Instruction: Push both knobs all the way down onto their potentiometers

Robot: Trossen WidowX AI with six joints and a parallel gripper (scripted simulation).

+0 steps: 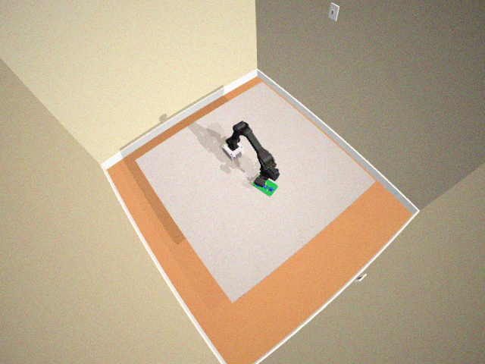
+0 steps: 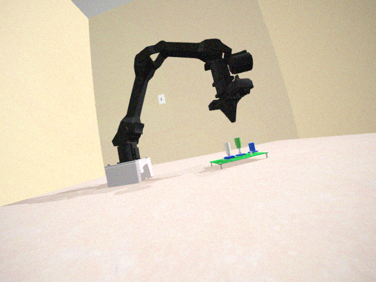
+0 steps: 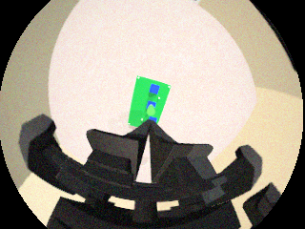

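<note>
My gripper tip is now 7 cm above the green knob. Round my gripper tip: white knob: 7 cm below, 4 cm behind, 3 cm to the right.
</note>
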